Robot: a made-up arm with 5 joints.
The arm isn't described. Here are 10 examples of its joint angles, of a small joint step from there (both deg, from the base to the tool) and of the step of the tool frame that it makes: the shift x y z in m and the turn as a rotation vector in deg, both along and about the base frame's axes.
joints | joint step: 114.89 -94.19 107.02 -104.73 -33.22 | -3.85 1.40 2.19 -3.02 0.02
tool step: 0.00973 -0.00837 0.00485 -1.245 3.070 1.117
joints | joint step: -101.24 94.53 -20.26 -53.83 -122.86 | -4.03 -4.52 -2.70 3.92 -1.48
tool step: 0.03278 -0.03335 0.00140 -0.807 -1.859 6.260
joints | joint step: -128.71 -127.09 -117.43 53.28 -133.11 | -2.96 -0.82 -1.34 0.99 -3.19
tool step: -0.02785 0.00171 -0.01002 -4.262 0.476 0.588
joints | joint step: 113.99 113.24 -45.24 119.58 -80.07 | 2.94 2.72 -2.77 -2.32 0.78
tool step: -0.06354 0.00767 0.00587 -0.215 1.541 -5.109
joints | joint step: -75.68 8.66 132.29 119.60 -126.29 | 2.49 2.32 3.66 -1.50 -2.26
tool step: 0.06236 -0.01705 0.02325 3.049 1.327 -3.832
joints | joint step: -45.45 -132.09 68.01 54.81 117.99 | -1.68 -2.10 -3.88 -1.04 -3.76
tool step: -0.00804 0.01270 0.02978 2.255 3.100 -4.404
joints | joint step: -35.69 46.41 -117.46 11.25 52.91 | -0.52 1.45 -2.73 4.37 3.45
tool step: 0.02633 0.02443 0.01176 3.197 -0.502 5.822
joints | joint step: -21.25 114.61 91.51 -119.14 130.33 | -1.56 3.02 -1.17 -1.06 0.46
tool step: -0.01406 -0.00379 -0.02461 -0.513 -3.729 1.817
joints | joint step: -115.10 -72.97 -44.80 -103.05 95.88 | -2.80 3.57 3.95 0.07 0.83
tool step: -0.03635 -0.04890 0.00577 4.427 -1.049 1.610
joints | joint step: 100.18 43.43 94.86 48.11 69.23 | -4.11 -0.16 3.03 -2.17 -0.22
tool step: 0.03711 0.00749 0.01637 -0.726 -3.458 3.492
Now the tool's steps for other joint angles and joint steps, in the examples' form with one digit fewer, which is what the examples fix.
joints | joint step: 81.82 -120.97 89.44 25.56 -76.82 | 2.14 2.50 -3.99 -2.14 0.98
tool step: 0.0249 -0.0604 0.0231 -1.24 -2.24 -5.74
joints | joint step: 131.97 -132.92 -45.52 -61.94 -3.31 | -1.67 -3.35 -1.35 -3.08 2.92
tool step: 0.0067 -0.0166 -0.0362 0.12 -6.76 1.11
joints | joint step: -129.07 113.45 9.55 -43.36 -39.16 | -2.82 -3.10 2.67 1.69 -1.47
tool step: 0.0114 -0.0520 0.0264 -2.97 1.57 4.88
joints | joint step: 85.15 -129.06 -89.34 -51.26 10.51 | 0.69 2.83 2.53 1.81 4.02
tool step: 0.0022 0.0063 0.0366 -5.48 0.17 -2.40
